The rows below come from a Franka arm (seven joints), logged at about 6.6 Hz.
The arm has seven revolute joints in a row. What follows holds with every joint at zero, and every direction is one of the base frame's.
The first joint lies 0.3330 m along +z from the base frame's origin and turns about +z.
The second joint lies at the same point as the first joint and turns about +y.
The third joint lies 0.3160 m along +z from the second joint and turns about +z.
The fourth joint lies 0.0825 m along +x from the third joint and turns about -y.
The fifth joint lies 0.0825 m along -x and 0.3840 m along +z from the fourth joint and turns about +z.
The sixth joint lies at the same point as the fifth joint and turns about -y.
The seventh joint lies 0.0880 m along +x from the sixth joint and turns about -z.
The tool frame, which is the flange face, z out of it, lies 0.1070 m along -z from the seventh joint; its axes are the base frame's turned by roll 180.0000, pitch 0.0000 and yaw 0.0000 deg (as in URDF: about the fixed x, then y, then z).
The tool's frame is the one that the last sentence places.
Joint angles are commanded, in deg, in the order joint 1, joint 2, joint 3, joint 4, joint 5, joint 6, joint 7. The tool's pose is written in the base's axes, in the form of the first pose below.
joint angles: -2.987 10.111 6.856 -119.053 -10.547 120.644 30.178
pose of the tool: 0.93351 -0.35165 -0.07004 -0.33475 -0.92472 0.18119 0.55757 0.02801 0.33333
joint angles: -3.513 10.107 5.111 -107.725 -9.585 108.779 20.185
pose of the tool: 0.95912 -0.26299 -0.10447 -0.24200 -0.95364 0.17891 0.58541 0.00224 0.40488
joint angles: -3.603 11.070 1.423 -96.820 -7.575 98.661 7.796
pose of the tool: 0.97791 -0.15187 -0.14361 -0.13160 -0.98115 0.14151 0.60141 -0.03603 0.46884
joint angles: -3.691 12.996 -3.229 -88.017 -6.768 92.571 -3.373
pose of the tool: 0.98646 -0.05608 -0.15412 -0.03775 -0.99213 0.11940 0.61000 -0.08308 0.51228
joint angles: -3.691 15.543 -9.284 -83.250 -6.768 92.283 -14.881
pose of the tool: 0.98831 0.03805 -0.14761 0.05690 -0.99044 0.12565 0.61488 -0.14189 0.52508
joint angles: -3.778 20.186 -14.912 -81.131 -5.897 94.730 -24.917
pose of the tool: 0.97737 0.11967 -0.17444 0.14289 -0.98153 0.12724 0.62276 -0.19538 0.49820
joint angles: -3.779 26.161 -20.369 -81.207 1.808 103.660 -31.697
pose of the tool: 0.98403 0.14903 -0.09731 0.15741 -0.98387 0.08495 0.63977 -0.23917 0.44729
